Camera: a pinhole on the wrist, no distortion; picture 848 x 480 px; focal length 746.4 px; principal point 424.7 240.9 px. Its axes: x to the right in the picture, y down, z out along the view. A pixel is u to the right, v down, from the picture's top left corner.
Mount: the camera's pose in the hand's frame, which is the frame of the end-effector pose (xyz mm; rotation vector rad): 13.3 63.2 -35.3 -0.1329 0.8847 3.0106
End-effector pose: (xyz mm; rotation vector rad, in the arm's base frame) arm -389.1 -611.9 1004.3 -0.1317 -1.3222 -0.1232
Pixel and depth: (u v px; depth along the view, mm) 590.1 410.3 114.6
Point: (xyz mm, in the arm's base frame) -447.0 -498.3 997.9
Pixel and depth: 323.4 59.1 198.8
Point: -450.7 -385.5 1049.2
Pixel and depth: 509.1 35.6 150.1
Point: -427.1 -424.5 1001.5
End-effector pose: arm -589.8 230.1 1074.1 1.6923 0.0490 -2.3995
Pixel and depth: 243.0 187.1 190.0
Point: -682.7 31.7 1089.9
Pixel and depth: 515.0 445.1 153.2
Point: -669.4 108.5 1140.5
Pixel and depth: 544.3 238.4 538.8
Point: -865.7 -157.8 1354.4
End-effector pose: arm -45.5 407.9 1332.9 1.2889 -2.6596 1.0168
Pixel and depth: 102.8 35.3 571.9
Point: -452.8 273.5 816.3
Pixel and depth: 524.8 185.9 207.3
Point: -125.1 441.7 1121.0
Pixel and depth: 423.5 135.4 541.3
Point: -228.2 404.3 798.3
